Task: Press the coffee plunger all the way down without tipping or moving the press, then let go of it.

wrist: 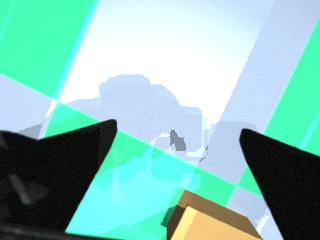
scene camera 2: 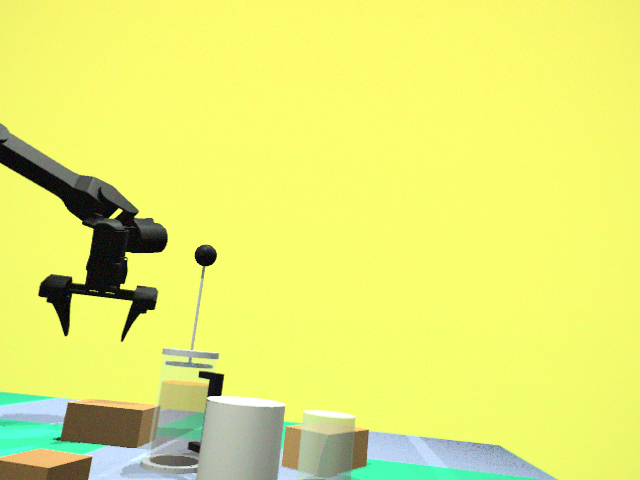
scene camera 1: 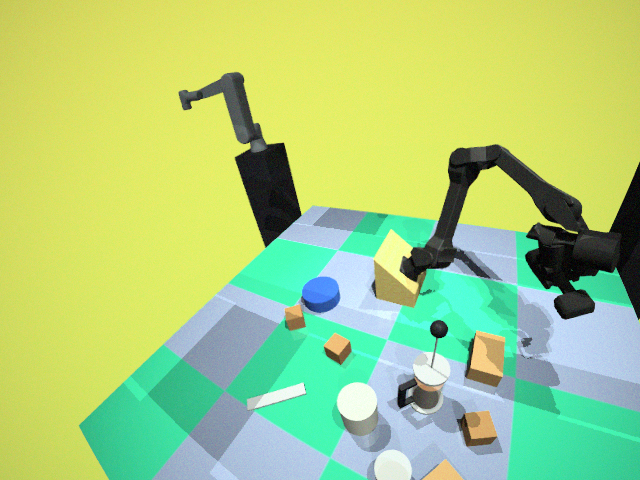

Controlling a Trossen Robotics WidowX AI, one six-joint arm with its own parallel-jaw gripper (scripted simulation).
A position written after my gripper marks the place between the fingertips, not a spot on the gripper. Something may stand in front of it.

Observation:
My gripper (scene camera 2: 94, 338) is open, with nothing in its grasp. Also in view: a coffee press (scene camera 2: 188, 377), a white bar (scene camera 1: 298, 390), a cream cylinder (scene camera 1: 357, 404), an orange box (scene camera 2: 108, 422) and a blue disc (scene camera 1: 321, 294).
The coffee press shows as well in scene camera 1 (scene camera 1: 431, 371). My gripper shows as well in the wrist view (wrist: 177, 129) and in scene camera 1 (scene camera 1: 556, 302). The wrist view misses the coffee press: it is out of frame. The wrist view misses the white bar: it is out of frame.

